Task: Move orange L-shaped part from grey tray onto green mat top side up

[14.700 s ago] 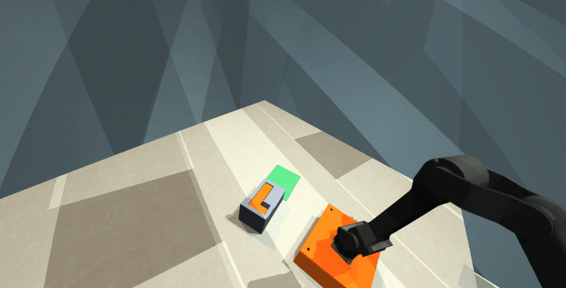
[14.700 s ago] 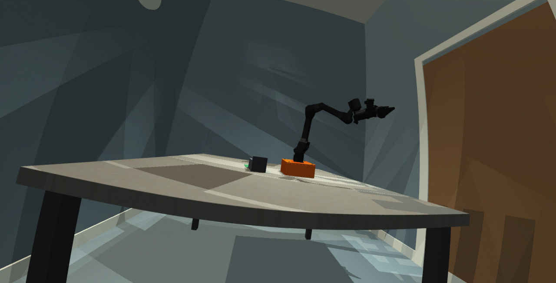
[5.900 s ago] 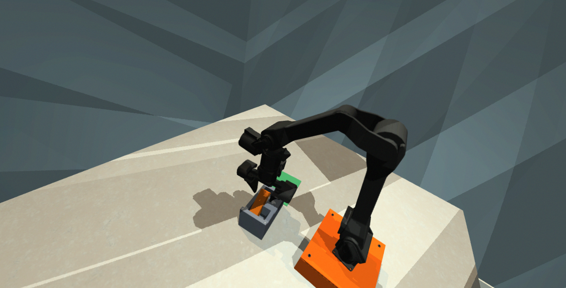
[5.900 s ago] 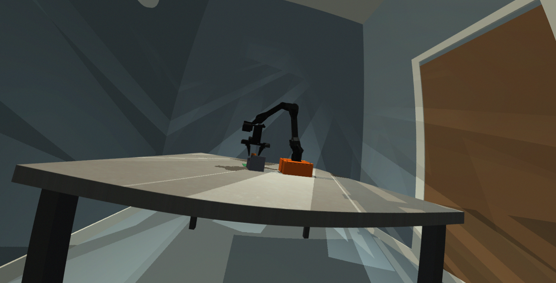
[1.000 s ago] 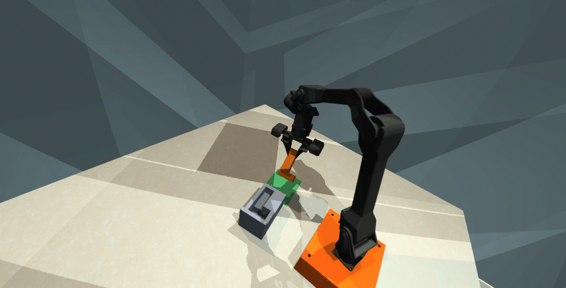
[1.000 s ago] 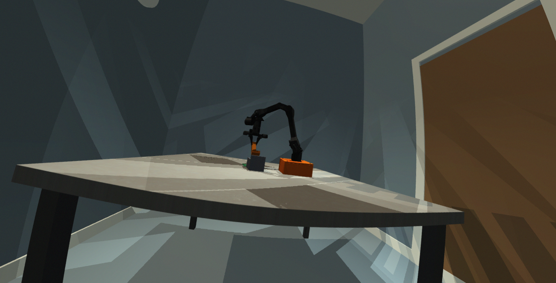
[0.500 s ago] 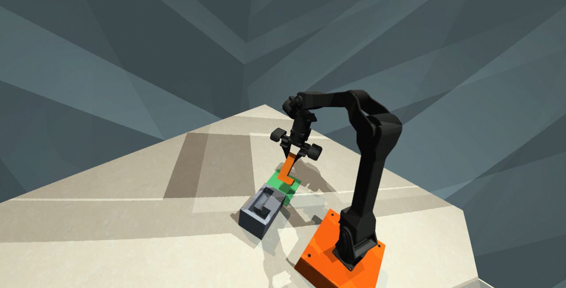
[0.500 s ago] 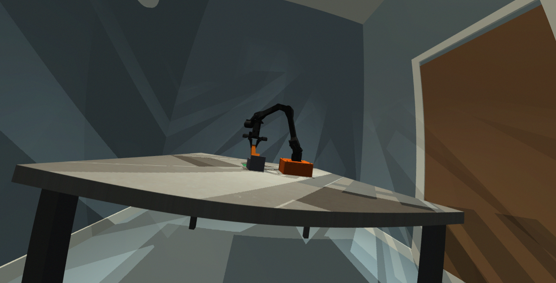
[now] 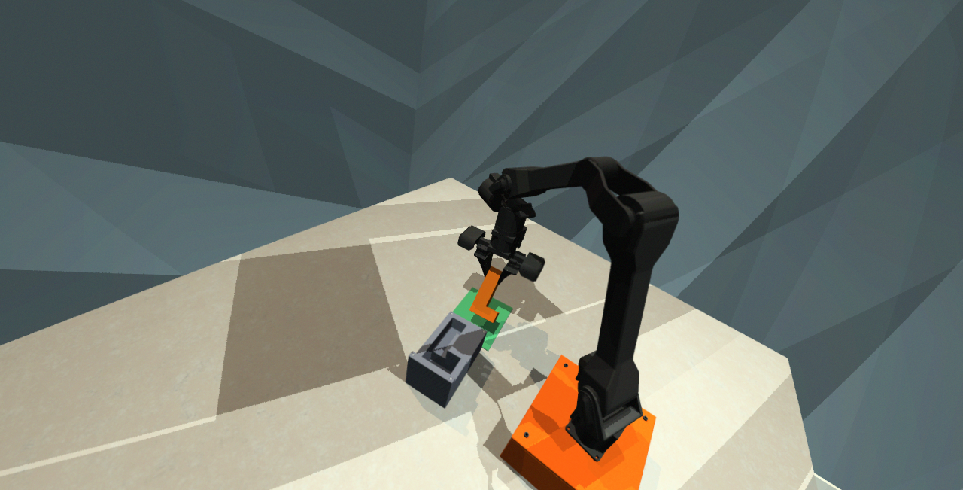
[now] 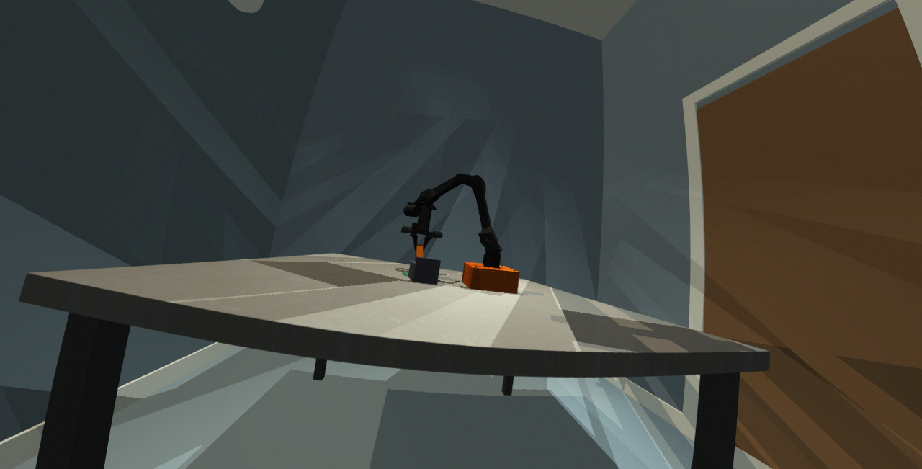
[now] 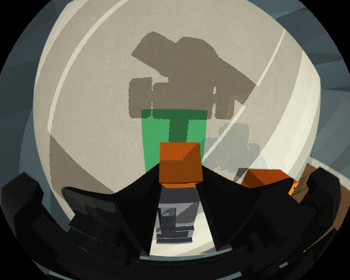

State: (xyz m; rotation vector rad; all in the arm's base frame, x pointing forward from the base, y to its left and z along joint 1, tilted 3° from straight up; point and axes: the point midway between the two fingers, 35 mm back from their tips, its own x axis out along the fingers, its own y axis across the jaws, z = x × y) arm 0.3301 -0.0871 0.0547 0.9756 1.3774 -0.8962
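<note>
Now: gripper tip 12 cm above the green mat, 2 cm to the right of it and 1 cm past it. The rest, counted from my gripper tip: orange L-shaped part (3 cm below, 3 cm behind, 2 cm to the left).
</note>
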